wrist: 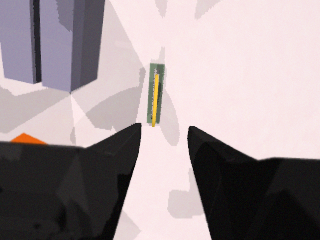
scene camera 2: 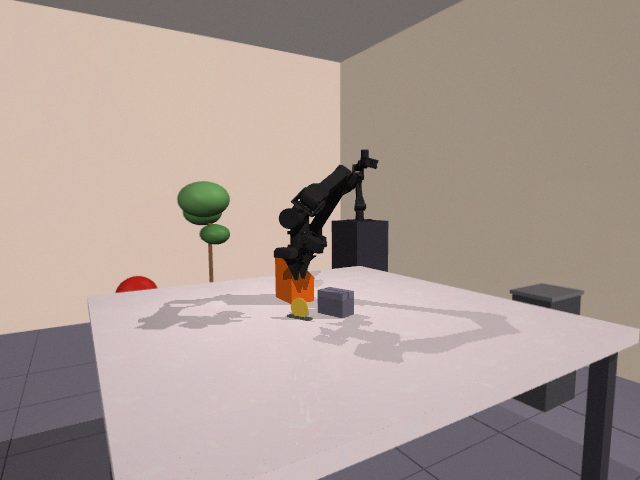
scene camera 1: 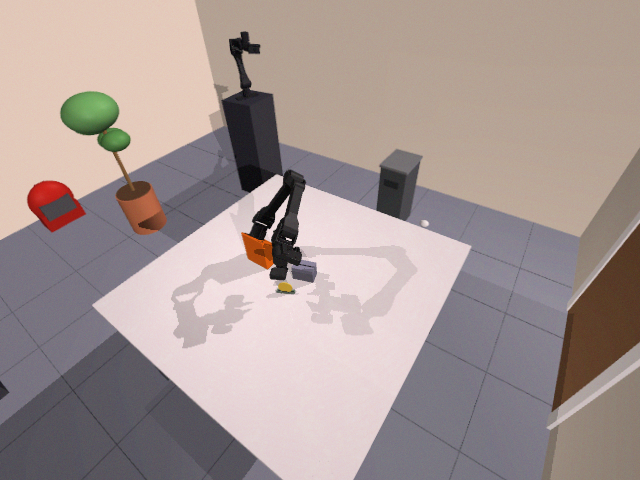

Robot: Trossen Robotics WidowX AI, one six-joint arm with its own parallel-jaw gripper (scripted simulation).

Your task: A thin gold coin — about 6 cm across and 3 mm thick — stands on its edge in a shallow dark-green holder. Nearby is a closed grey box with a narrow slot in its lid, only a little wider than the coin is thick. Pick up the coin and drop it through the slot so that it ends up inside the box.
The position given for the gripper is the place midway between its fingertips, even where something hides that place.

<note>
In view: the gripper (scene camera 2: pixel 299 279).
The gripper also shows in the wrist view (wrist: pixel 164 130).
</note>
